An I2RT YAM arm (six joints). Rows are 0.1 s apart.
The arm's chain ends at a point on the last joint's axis. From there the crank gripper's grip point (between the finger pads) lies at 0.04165 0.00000 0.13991 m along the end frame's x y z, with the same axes.
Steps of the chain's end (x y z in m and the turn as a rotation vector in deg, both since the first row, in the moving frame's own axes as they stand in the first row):
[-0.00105 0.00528 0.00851 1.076 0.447 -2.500]
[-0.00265 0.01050 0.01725 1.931 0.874 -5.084]
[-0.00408 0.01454 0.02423 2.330 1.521 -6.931]
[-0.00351 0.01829 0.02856 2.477 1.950 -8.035]
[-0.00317 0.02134 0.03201 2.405 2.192 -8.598]
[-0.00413 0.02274 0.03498 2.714 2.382 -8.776]
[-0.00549 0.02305 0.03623 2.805 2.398 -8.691]
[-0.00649 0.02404 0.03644 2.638 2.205 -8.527]
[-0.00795 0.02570 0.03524 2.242 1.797 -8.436]
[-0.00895 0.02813 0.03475 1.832 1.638 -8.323]
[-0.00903 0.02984 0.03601 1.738 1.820 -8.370]
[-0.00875 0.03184 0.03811 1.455 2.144 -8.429]
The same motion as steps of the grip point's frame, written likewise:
[-0.00006 0.00082 0.00814 1.076 0.447 -2.500]
[-0.00090 0.00202 0.01646 1.931 0.874 -5.084]
[-0.00104 0.00364 0.02286 2.330 1.521 -6.931]
[0.00038 0.00614 0.02681 2.477 1.950 -8.035]
[0.00122 0.00890 0.03007 2.405 2.192 -8.598]
[0.00063 0.00939 0.03283 2.714 2.382 -8.776]
[-0.00069 0.00954 0.03405 2.805 2.398 -8.691]
[-0.00210 0.01109 0.03445 2.638 2.205 -8.527]
[-0.00445 0.01384 0.03364 2.242 1.797 -8.436]
[-0.00575 0.01738 0.03334 1.832 1.638 -8.323]
[-0.00538 0.01925 0.03447 1.738 1.820 -8.370]
[-0.00427 0.02183 0.03634 1.455 2.144 -8.429]

